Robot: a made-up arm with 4 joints.
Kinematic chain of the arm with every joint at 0, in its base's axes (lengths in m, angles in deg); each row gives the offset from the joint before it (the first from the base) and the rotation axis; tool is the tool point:
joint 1: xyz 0 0 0.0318 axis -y
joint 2: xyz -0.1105 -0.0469 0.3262 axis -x
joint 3: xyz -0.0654 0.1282 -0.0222 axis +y
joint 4: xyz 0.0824 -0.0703 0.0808 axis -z
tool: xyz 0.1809 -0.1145 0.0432
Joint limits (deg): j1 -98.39..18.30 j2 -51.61..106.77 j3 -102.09..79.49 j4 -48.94..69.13
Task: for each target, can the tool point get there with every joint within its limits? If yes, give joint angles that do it. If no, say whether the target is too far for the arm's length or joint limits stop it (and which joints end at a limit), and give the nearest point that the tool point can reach.
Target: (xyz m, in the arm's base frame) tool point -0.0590 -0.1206 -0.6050
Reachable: no: joint limits stop it (at a limit: joint 1) | nearest point 0.1695 -0.0811 -0.1278 | short by 0.531 m
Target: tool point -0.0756 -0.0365 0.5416
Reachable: yes | joints 1.80 58.38 -2.11 47.27
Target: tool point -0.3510 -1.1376 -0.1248
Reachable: no: too far | nearest point -0.0734 -0.3375 0.2488 | short by 0.926 m
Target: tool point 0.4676 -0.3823 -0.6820
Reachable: no: too far | nearest point 0.3459 -0.1938 -0.1316 | short by 0.594 m
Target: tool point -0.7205 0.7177 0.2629
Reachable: no: too far | nearest point -0.4368 0.2228 0.2753 | short by 0.571 m
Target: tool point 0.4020 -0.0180 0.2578
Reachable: yes | joints -48.90 21.19 -5.28 -11.48
